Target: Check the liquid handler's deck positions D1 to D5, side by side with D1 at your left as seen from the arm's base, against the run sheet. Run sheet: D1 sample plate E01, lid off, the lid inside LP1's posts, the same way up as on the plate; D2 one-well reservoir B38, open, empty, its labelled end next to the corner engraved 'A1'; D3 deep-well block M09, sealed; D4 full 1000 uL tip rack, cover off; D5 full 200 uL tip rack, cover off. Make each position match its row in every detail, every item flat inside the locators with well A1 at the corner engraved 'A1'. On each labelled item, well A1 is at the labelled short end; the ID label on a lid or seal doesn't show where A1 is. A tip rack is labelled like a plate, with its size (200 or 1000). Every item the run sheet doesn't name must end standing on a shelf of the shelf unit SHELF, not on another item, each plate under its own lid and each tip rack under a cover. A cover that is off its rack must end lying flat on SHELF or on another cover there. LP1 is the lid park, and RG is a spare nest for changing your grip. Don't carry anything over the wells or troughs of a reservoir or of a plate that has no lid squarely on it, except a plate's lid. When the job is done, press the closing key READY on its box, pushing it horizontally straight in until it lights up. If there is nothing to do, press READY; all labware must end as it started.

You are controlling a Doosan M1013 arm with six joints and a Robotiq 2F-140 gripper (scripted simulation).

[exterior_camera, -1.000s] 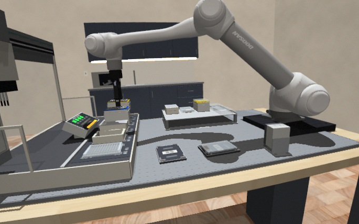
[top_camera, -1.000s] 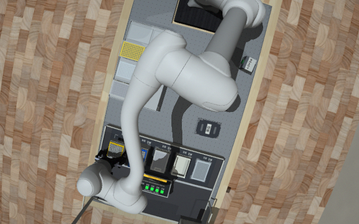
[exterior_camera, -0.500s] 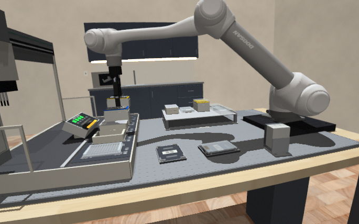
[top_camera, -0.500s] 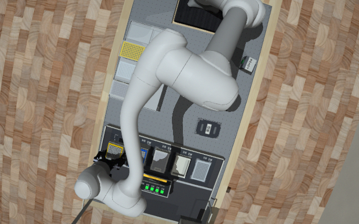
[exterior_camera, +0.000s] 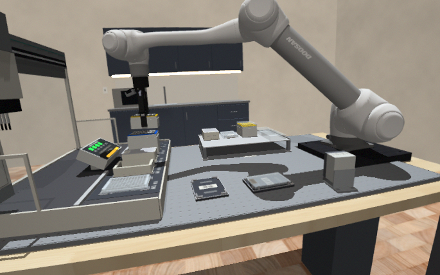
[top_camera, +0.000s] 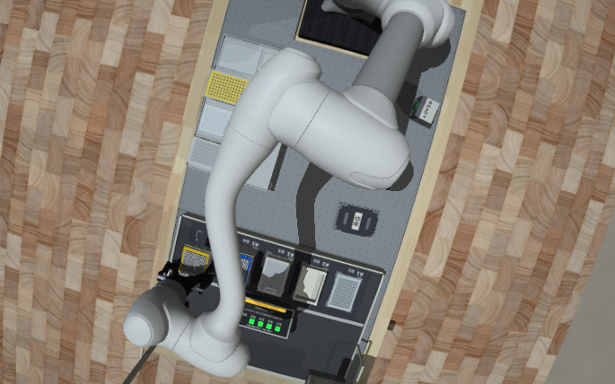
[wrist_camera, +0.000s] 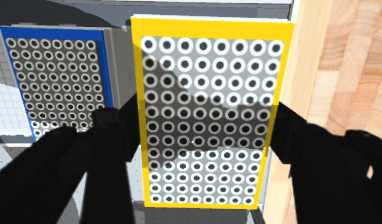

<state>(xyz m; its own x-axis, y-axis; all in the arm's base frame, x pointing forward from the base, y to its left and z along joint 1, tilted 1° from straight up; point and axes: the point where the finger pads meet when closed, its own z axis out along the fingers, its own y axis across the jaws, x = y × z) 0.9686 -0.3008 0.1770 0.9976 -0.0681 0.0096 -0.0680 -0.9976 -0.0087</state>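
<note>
The blue-framed tip rack is 12 cm to the left of my hand and 7 cm below it. The rest, counted from my hand: cream reservoir (37 cm to the left, 13 cm below, 2 cm ahead); then yellow-framed tip rack (1 cm behind, 1 cm above); then clear sample plate (49 cm to the left, 13 cm below, 3 cm ahead).
</note>
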